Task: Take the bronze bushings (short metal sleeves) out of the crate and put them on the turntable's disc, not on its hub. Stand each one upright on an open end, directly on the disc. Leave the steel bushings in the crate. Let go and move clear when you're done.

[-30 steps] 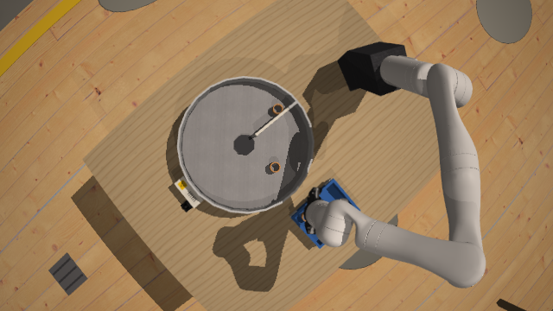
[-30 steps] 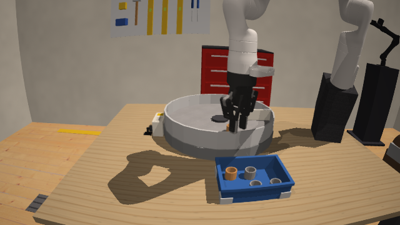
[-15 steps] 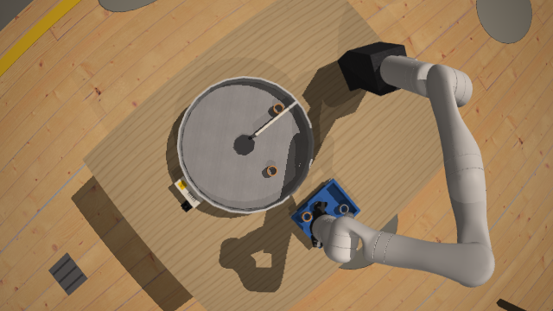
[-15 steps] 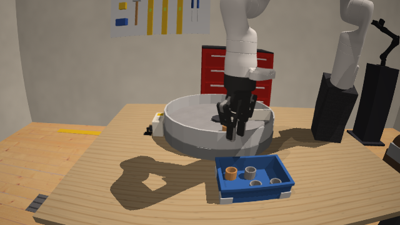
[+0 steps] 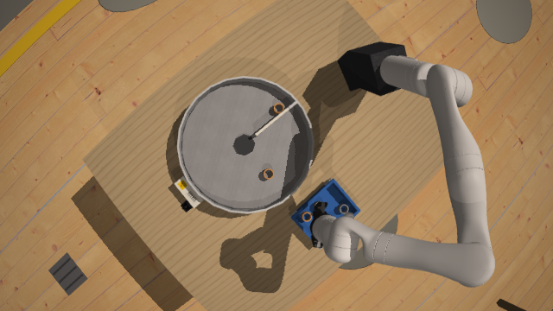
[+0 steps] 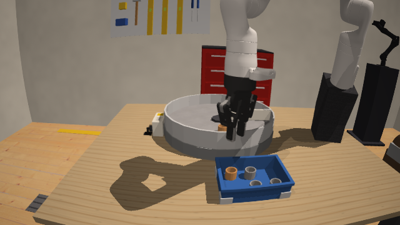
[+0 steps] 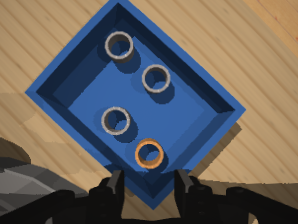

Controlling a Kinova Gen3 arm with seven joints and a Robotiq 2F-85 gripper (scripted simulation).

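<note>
Right now my hand is 60 mm past the blue crate, 30 mm to the right of it and 120 mm above it. The rest, counted from my hand: grey turntable disc 60 mm ahead, 300 mm to the right, 90 mm below.
</note>
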